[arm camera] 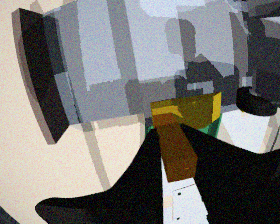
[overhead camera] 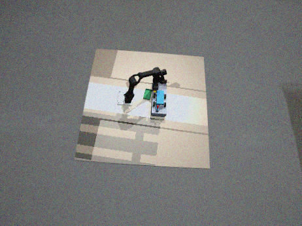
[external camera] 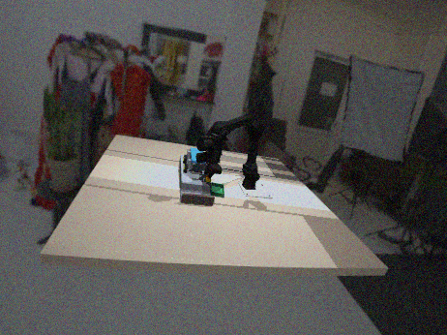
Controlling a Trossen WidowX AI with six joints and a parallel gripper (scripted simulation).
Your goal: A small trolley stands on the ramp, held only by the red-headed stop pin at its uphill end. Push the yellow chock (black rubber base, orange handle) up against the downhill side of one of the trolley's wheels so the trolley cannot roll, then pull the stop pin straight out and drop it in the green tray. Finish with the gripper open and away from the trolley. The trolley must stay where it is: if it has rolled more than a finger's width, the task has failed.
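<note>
The red-headed stop pin is 26 cm to the right of my gripper tip and 3 cm above it. From my gripper tip the other things lie so: blue trolley 16 cm to the right, 4 cm ahead, 1 cm above; then yellow chock 2 cm to the right, 1 cm below; then green tray 11 cm below, 7 cm behind, 5 cm to the right.
</note>
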